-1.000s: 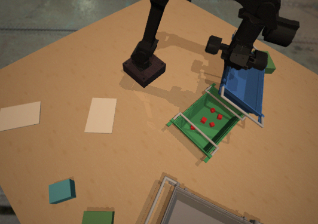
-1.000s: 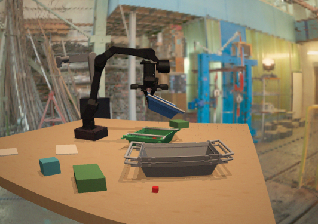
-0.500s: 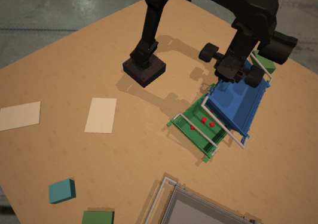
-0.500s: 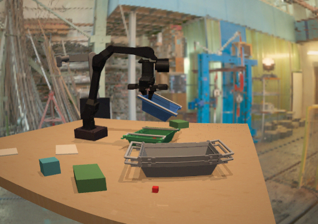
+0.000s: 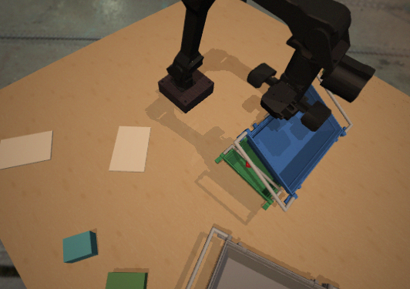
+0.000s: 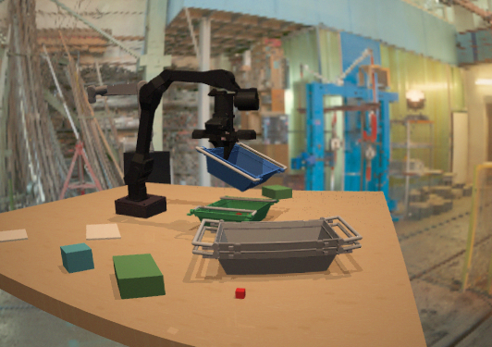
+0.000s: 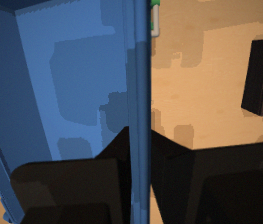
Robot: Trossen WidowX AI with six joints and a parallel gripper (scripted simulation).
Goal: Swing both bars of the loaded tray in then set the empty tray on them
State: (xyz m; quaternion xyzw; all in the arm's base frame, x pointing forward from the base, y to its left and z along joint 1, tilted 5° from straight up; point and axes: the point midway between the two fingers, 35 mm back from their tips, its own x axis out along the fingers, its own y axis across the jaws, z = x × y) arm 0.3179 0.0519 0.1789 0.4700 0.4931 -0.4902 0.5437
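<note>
The blue tray lies 70 mm ahead of my gripper tip. The rest, counted from my gripper tip: teal block (530 mm to the right, 160 mm below, 80 mm behind).
</note>
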